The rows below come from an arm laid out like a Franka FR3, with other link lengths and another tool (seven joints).
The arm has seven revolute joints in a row. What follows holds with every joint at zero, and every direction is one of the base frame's.
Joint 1 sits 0.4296 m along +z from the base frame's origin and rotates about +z.
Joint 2 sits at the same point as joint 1 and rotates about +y.
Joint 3 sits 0.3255 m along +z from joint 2 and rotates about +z.
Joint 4 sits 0.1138 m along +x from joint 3 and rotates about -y.
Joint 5 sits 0.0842 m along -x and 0.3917 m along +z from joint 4 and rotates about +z.
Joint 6 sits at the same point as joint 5 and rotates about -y.
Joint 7 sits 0.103 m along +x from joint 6 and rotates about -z.
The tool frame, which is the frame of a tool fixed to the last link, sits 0.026 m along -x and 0.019 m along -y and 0.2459 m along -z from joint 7; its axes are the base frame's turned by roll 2.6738, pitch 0 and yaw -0.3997 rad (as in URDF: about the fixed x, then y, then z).
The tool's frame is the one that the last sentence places.
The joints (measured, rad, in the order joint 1, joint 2, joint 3, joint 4, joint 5, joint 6, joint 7), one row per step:
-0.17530 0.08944 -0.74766 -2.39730 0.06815 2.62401 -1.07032
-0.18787 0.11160 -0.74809 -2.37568 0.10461 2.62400 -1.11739
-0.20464 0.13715 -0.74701 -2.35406 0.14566 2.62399 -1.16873
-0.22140 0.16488 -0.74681 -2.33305 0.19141 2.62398 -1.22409
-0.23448 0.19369 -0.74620 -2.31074 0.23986 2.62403 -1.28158
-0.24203 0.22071 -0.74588 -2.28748 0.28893 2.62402 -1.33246
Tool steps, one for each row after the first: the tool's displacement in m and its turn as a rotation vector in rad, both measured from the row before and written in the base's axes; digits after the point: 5 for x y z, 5 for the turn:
-0.00187 -0.01125 0.00029 -0.00476 -0.00378 0.00664
-0.00374 -0.01185 -0.00133 -0.00337 -0.00253 0.00504
-0.00475 -0.01168 -0.00265 -0.00209 -0.00232 0.00490
-0.00239 -0.01068 -0.00271 -0.00309 -0.00358 0.00962
0.00087 -0.00919 -0.00166 -0.00435 -0.00751 0.00852

